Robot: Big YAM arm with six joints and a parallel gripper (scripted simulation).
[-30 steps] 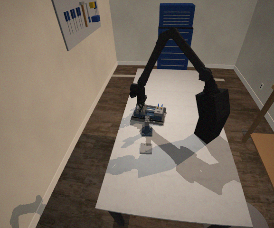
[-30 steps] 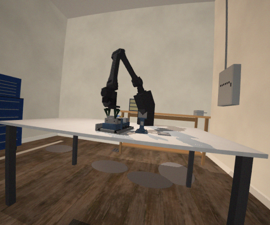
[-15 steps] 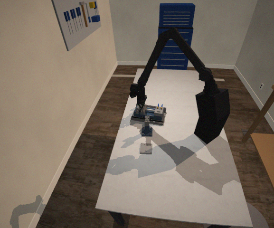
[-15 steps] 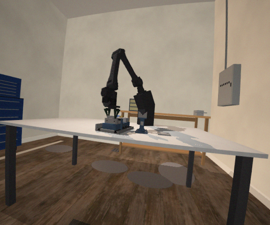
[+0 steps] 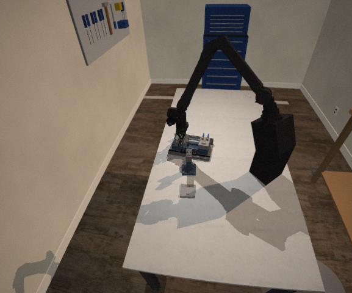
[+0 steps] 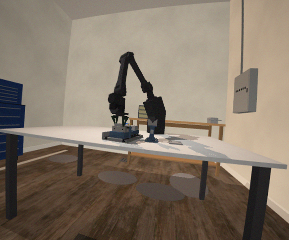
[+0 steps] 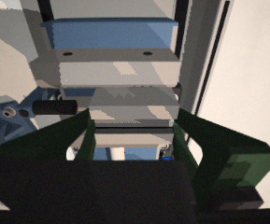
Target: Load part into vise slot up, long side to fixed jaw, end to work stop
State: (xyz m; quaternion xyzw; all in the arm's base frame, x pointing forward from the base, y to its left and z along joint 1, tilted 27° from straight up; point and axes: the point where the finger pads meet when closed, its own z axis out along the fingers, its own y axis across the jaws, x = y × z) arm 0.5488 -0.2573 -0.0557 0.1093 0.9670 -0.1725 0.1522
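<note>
Right now the part is right at my hand. The rest, counted from my hand: moving jaw 20 mm behind, 30 mm to the left, 20 mm below; fixed jaw 40 mm ahead, 10 mm to the left, 20 mm below; work stop rod 20 mm ahead, 60 mm to the left, 10 mm below.
</note>
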